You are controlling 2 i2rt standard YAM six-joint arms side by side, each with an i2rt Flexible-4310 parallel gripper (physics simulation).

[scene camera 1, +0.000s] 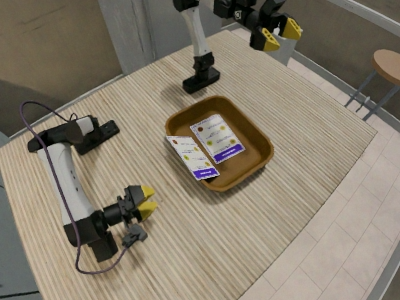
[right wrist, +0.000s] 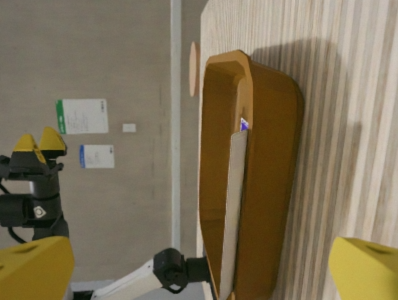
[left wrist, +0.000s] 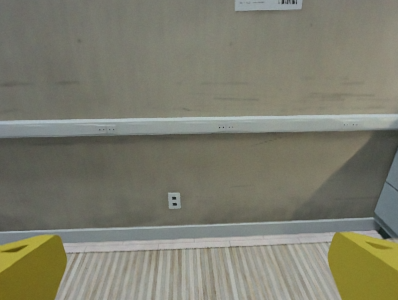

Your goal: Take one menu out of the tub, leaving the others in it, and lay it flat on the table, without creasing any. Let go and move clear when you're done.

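The brown tub (scene camera 1: pixel 252 150) (right wrist: pixel 270 175) stands on the table (scene camera 1: pixel 300 130). One menu (scene camera 1: pixel 217 136) with a purple band lies inside it; whether more lie beneath cannot be told. Another menu (scene camera 1: pixel 192 156) leans on the tub's near-left wall, its edge over the rim; its pale back (right wrist: pixel 234 200) shows in the right wrist view. My right gripper (scene camera 1: pixel 154 198) is open and empty, low over the table, left of the tub and facing its side. My left gripper (scene camera 1: pixel 285 39) (left wrist: pixel 198 246) (right wrist: pixel 38 130) is open and empty, raised high beyond the tub.
The left arm's base (scene camera 1: pixel 201 80) stands behind the tub. The right arm's base (scene camera 1: pixel 97 137) is at the left table edge, and its purple cable (scene camera 1: pixel 62 192) loops down beside the arm. A round stool (scene camera 1: pixel 390 65) stands past the table's right edge.
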